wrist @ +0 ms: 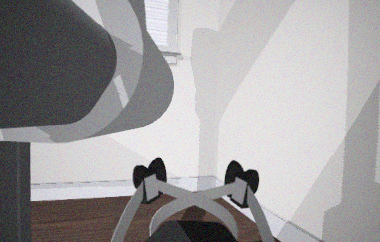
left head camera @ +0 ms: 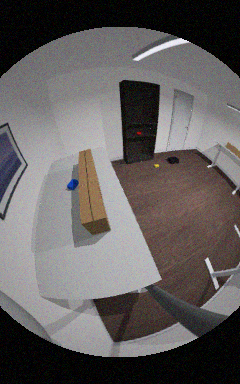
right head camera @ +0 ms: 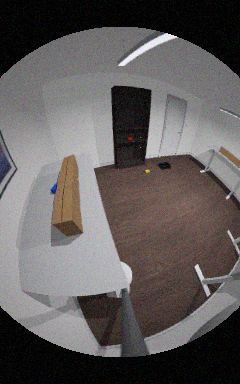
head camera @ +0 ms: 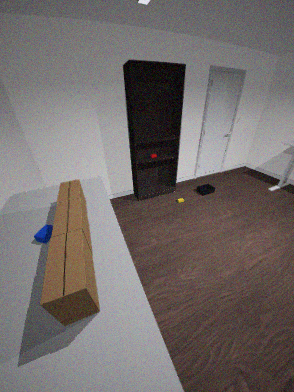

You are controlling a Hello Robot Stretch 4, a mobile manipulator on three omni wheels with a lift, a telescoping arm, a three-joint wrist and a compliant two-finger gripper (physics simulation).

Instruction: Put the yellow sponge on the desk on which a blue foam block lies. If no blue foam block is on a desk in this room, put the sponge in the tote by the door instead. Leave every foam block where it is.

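A blue foam block [head camera: 44,233] [left head camera: 73,184] [right head camera: 54,188] lies on the near white desk [head camera: 125,330] [left head camera: 120,265] [right head camera: 95,265], behind a long brown box and partly hidden by it. A small yellow thing, which looks like the sponge [head camera: 180,200] [left head camera: 156,165] [right head camera: 147,171], lies on the floor in front of the dark shelf. A black tote [head camera: 205,189] [left head camera: 173,160] [right head camera: 164,165] stands on the floor near the door. My gripper [wrist: 195,173] is open and empty in the wrist view, away from the sponge, facing a wall corner.
The brown box [head camera: 67,240] [left head camera: 92,195] [right head camera: 68,195] stands along the desk. A dark shelf [head camera: 156,100] [left head camera: 140,102] holds a red block [head camera: 154,156] [left head camera: 139,133]. The door [head camera: 221,120] is right of it. Another white desk [left head camera: 225,157] [right head camera: 220,161] bears a brown box [right head camera: 230,156] at the right.
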